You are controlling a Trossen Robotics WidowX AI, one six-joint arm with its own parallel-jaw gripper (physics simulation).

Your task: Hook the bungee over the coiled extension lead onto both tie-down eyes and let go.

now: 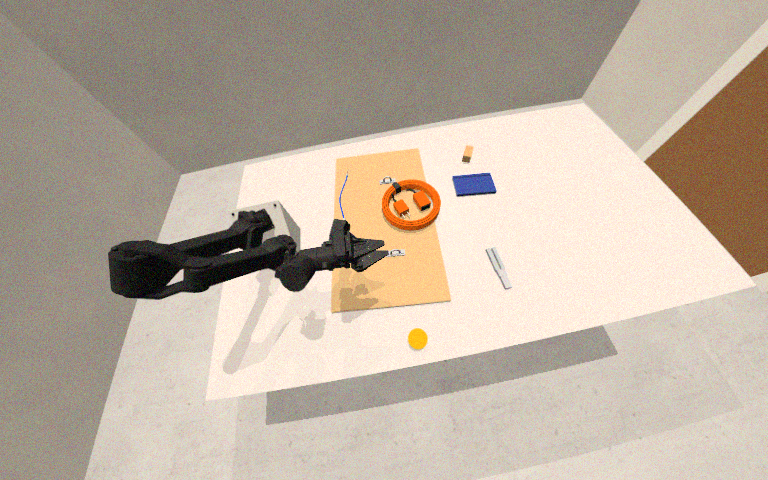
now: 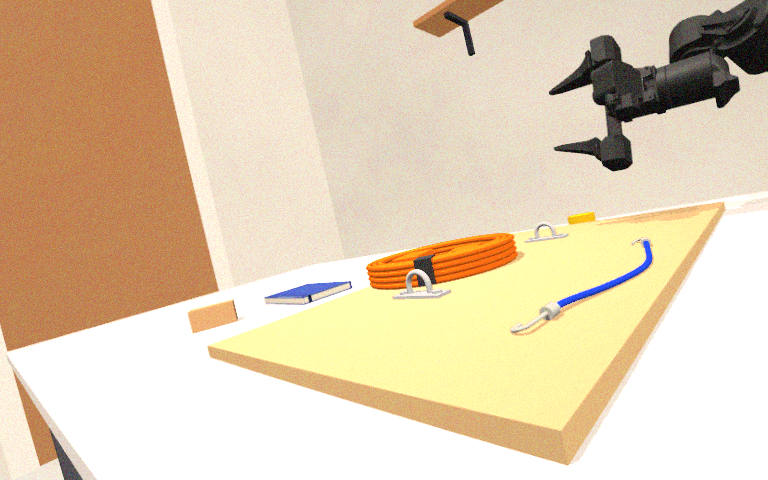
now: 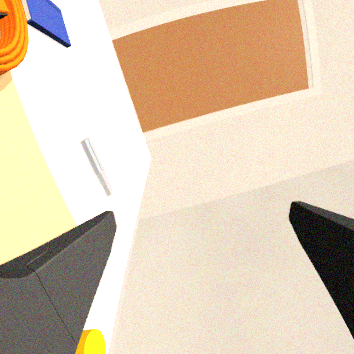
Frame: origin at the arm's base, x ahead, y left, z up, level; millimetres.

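Seen in the pictures: gripper, between the fingertips: [image 1: 386, 248] [image 2: 552, 121] [image 3: 202, 214]; arm's base, origin of its link: [image 1: 260, 222].
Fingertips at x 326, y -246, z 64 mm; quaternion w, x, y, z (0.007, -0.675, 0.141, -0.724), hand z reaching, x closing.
Offsets run from my fingertips to a thing's top centre. Level surfaces: height alone.
The blue bungee @(72 mm back, 344 mm left, 171 mm down) [image 1: 340, 195] [image 2: 606, 287] lies loose and slightly bent on the wooden board @(178 mm down) [image 1: 362, 169] [image 2: 385, 362], near the board's robot-side edge, with a metal hook at each end. The orange coiled lead @(141 mm ahead, 215 mm left, 147 mm down) [image 1: 388, 219] [image 2: 453, 267] [image 3: 19, 42] lies flat at the board's other long edge. One tie-down eye @(101 mm ahead, 352 mm left, 151 mm down) [image 1: 387, 180] [image 2: 419, 293] stands beside the coil's black strap. The other eye @(34 mm ahead, 63 mm left, 151 mm down) [image 1: 395, 253] [image 2: 545, 232] stands past the coil's opposite side. My gripper [image 1: 384, 248] [image 2: 552, 120] [image 3: 202, 214] is open and empty, high above the board.
A blue book @(389 mm ahead, 229 mm left, 178 mm down) [image 1: 474, 184] [image 2: 308, 292] [image 3: 49, 21] and a small wooden block @(436 mm ahead, 369 mm left, 160 mm down) [image 1: 467, 153] [image 2: 212, 316] lie beyond the board. A grey slim tool @(307 mm ahead, 83 mm right, 178 mm down) [image 1: 498, 267] [image 3: 96, 166] lies on the table. A yellow disc @(9 mm ahead, 190 mm right, 171 mm down) [image 1: 417, 339] [image 2: 581, 217] [image 3: 94, 342] lies past the board's end. A wall shelf [image 2: 447, 16] hangs behind.
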